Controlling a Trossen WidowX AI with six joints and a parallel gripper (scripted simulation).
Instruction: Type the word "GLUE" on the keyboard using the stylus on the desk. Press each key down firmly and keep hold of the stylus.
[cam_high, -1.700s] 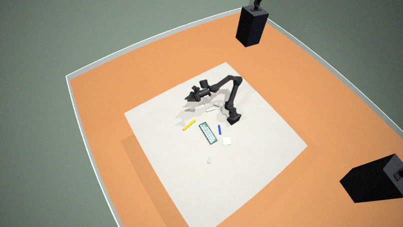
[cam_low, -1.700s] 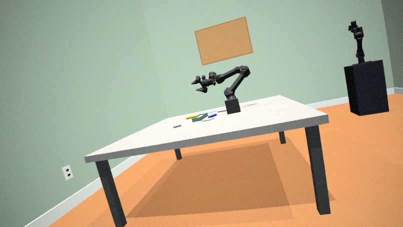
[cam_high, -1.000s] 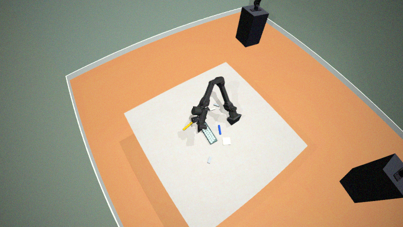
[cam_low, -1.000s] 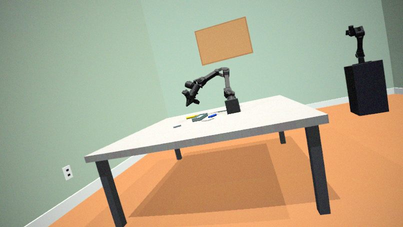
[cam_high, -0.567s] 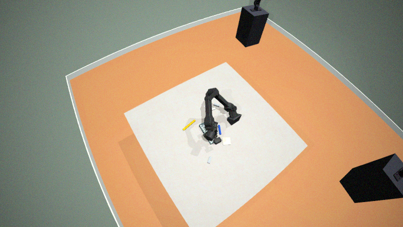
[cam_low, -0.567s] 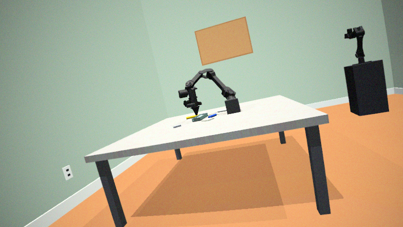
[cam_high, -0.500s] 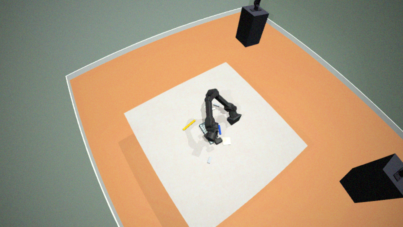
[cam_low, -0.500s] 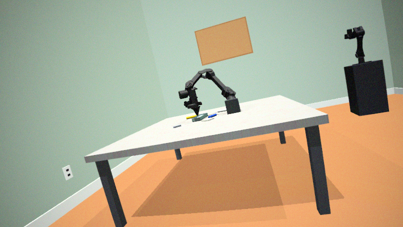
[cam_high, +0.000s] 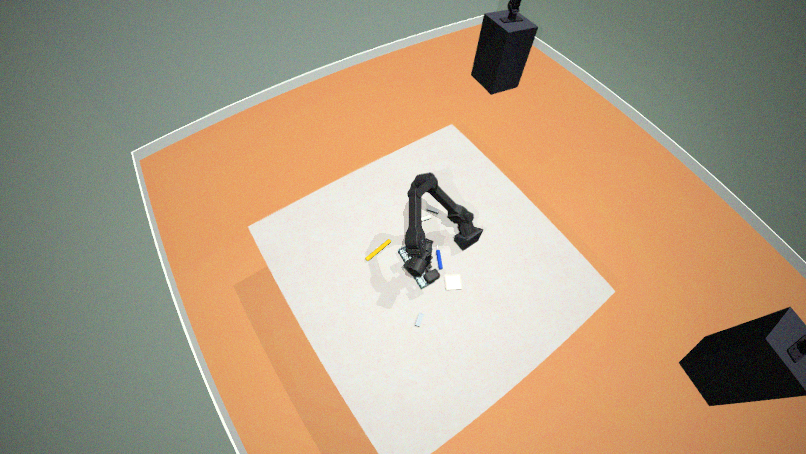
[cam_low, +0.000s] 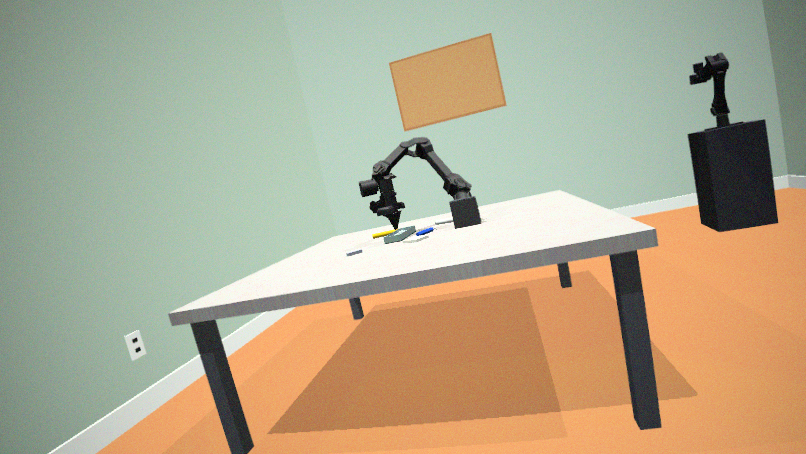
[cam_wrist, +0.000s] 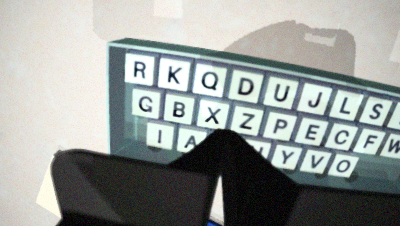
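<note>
Right now my gripper tip is 12 cm past the blue stylus, 5 cm to the left of it and 3 cm above it. From my gripper tip the other things lie so: cream block: 11 cm to the left, 11 cm behind, 4 cm below; then white bar: 24 cm to the right, 14 cm behind, 3 cm below; then yellow bar: 19 cm to the right, 12 cm ahead, 3 cm below.
</note>
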